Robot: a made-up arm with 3 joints. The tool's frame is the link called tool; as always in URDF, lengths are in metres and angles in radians. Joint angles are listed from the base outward. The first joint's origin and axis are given. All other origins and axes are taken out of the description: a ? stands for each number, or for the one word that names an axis. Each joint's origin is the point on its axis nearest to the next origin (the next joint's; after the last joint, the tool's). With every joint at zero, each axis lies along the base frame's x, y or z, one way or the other. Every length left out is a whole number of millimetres.
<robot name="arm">
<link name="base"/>
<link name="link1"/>
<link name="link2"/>
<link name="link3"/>
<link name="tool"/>
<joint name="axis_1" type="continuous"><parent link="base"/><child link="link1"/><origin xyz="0.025 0 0.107" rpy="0 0 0"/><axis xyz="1 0 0"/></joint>
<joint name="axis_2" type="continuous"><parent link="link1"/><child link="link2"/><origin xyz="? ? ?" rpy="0 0 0"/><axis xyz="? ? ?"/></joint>
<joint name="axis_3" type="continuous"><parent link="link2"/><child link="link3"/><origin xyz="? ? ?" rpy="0 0 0"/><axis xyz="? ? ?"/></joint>
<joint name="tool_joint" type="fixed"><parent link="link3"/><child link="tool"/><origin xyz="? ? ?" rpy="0 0 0"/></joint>
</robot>
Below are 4 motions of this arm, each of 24 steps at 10 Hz.
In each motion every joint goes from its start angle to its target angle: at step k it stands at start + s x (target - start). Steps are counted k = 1, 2, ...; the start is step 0. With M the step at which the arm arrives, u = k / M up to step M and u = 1 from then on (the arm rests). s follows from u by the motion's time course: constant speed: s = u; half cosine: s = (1 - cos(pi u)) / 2; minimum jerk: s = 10 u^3 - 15 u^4 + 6 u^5.
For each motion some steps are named. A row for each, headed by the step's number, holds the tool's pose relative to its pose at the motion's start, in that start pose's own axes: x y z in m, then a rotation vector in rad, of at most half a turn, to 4 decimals.
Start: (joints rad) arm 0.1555 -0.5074 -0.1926
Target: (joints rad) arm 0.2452 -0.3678 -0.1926
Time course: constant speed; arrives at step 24
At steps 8, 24:
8: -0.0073 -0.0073 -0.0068 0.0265 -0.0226 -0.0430
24: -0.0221 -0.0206 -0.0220 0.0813 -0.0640 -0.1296

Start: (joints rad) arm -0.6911 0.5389 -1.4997
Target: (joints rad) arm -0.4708 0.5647 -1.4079
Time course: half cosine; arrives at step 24
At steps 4, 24:
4: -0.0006 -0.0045 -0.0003 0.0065 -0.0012 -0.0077
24: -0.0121 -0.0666 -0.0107 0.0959 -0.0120 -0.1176

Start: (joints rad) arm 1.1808 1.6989 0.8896
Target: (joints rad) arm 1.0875 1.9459 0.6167
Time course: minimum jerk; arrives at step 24
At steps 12, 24:
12: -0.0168 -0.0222 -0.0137 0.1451 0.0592 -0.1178
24: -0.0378 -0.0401 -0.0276 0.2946 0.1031 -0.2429

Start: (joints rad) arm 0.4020 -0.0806 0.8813
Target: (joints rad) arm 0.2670 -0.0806 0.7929
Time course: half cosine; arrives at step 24
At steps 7, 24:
7: 0.0003 -0.0039 0.0053 -0.0090 0.0014 0.0016
24: 0.0014 -0.0185 0.0281 -0.0462 0.0073 0.0081

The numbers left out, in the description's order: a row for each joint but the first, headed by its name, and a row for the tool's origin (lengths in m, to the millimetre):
axis_2: xyz 0 -0.19 0.028, axis 0 0 -1
axis_3: xyz 0.104 -0.052 0, axis -1 0 0
tool: xyz 0 -0.082 0.038

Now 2 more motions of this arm.
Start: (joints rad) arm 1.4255 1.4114 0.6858
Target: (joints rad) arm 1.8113 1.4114 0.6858
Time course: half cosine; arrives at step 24
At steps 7, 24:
7: 0.0073 0.0140 -0.0189 0.0120 0.0577 0.0472
24: 0.0183 0.0760 -0.0975 0.0612 0.2948 0.2412

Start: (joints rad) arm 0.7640 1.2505 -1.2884
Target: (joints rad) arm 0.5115 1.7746 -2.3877
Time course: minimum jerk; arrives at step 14
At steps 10, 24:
10: -0.0183 0.0516 -0.0221 0.8994 -0.4123 0.3068
24: -0.0185 0.0675 -0.0242 1.0522 -0.4570 0.4026

